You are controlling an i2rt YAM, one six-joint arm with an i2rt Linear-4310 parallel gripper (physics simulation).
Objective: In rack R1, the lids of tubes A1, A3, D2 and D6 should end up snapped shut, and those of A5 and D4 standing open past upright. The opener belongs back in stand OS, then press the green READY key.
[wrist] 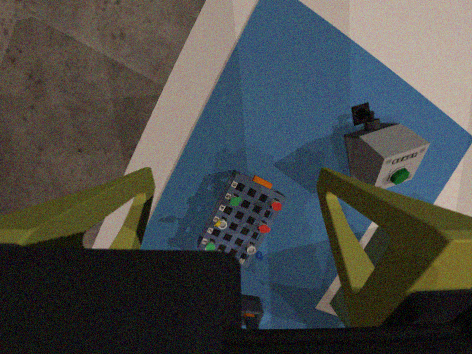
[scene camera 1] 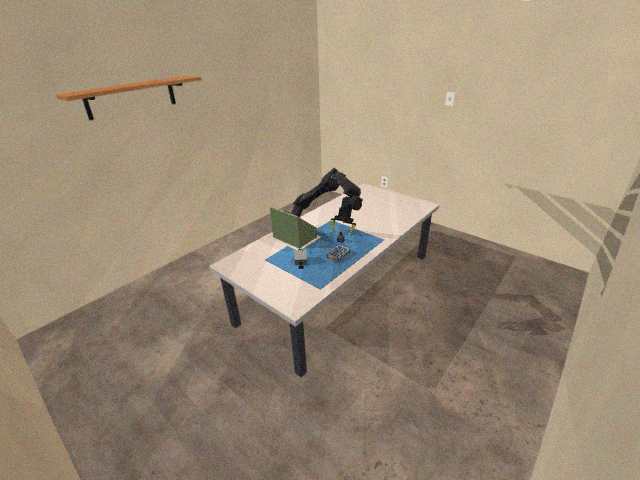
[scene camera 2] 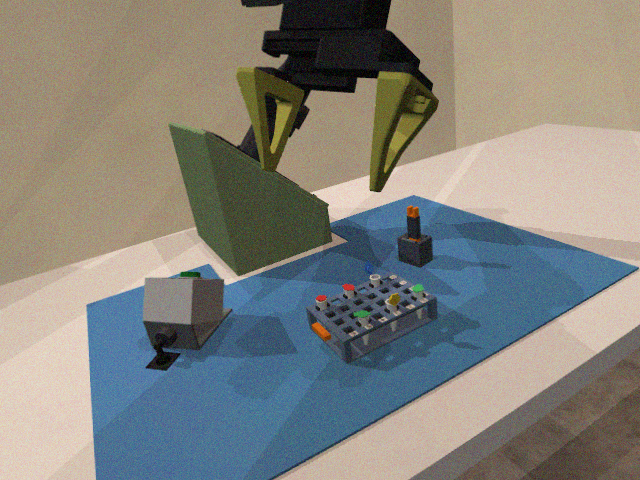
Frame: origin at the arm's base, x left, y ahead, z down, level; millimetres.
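Seen in the pictures: gripper, between the fingertips: (wrist: pixel 235 176) (scene camera 1: pixel 340 235) (scene camera 2: pixel 317 180); arm's base, origin of its link: (scene camera 1: pixel 294 217) (scene camera 2: pixel 250 163).
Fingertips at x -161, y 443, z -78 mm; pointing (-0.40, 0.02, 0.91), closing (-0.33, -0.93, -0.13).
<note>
Pixels of each thing's top centre, then the offset from my fingertips to it. "spot": a spot on its surface instead. Level surfaces: height alone.
- rack, centre of its top: (scene camera 2: pixel 364 282) (wrist: pixel 247 229) (scene camera 1: pixel 337 247) dx +93, dy -72, dz +158 mm
- yellow lid, centre of its top: (scene camera 2: pixel 393 292) (wrist: pixel 218 226) dx +99, dy -33, dz +158 mm
- blue lid, centre of its top: (scene camera 2: pixel 369 265) (wrist: pixel 258 257) dx +131, dy -105, dz +162 mm
- orange-tipped opener, centre of its top: (scene camera 2: pixel 412 207) dx +251, dy -141, dz +131 mm
- green key, centre of its top: (scene camera 2: pixel 176 271) (wrist: pixel 409 163) (scene camera 1: pixel 300 249) dx -66, dy -240, dz +132 mm
- grey box, a spot on its surface: (scene camera 2: pixel 168 299) (wrist: pixel 392 140) (scene camera 1: pixel 300 254) spot: dx -89, dy -221, dz +155 mm
- blue mat, height of its surface: dz +216 mm
- small black footed piece, a spot on its surface: (scene camera 2: pixel 163 356) (wrist: pixel 362 114) spot: dx -119, dy -197, dz +209 mm
My open, empty gripper (scene camera 1: pixel 342 232) (scene camera 2: pixel 322 179) (wrist: pixel 236 172) hangs above the mat. The rack (scene camera 1: pixel 338 253) (scene camera 2: pixel 347 347) (wrist: pixel 242 178) holds several tubes; its labels are too small to read. Two red lids (scene camera 2: pixel 321 299) (scene camera 2: pixel 348 287) and two green lids (scene camera 2: pixel 361 314) (scene camera 2: pixel 418 288) lie over their tubes; whether they are snapped is unclear. A yellow lid (scene camera 2: pixel 393 299) (wrist: pixel 217 223) stands raised. A blue lid (scene camera 2: pixel 369 268) (wrist: pixel 259 255) is folded back beside its tube. The orange-tipped opener (scene camera 2: pixel 413 226) stands upright in its stand (scene camera 2: pixel 414 253) (wrist: pixel 252 304). The green key (scene camera 2: pixel 190 274) (wrist: pixel 400 176) tops a grey box.
The grey box (scene camera 1: pixel 300 256) (scene camera 2: pixel 168 299) (wrist: pixel 390 142) stands on the blue mat (scene camera 2: pixel 289 413) (wrist: pixel 295 60), with a small black footed piece (scene camera 2: pixel 163 356) (wrist: pixel 361 114) beside it. A tall green wedge-shaped block (scene camera 1: pixel 289 227) (scene camera 2: pixel 258 217) stands between the box and the arm's base side.
</note>
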